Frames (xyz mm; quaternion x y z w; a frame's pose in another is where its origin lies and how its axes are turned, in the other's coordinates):
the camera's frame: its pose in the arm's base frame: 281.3 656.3 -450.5 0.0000 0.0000 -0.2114 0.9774
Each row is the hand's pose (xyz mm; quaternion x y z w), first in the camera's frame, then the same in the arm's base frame.
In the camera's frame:
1: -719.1 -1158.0 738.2 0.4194 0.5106 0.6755 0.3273
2: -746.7 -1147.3 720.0 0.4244 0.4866 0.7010 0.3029
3: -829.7 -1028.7 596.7 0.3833 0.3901 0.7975 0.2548
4: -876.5 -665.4 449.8 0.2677 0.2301 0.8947 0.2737
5: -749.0 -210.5 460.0 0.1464 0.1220 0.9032 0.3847
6: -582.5 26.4 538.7 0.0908 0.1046 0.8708 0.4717
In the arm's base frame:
1: -852.1 -101.0 287.7 0.5179 0.4104 0.5910 0.4627
2: -872.8 -79.9 269.5 0.5177 0.3859 0.6211 0.4442
3: -899.3 62.4 146.2 0.4571 0.3003 0.7256 0.4176
4: -791.8 412.6 -0.7 0.3103 0.1683 0.8166 0.4567
5: -487.7 774.1 9.5 0.1689 0.0883 0.8014 0.5669
6: -238.2 921.1 88.2 0.1109 0.0830 0.7514 0.6451

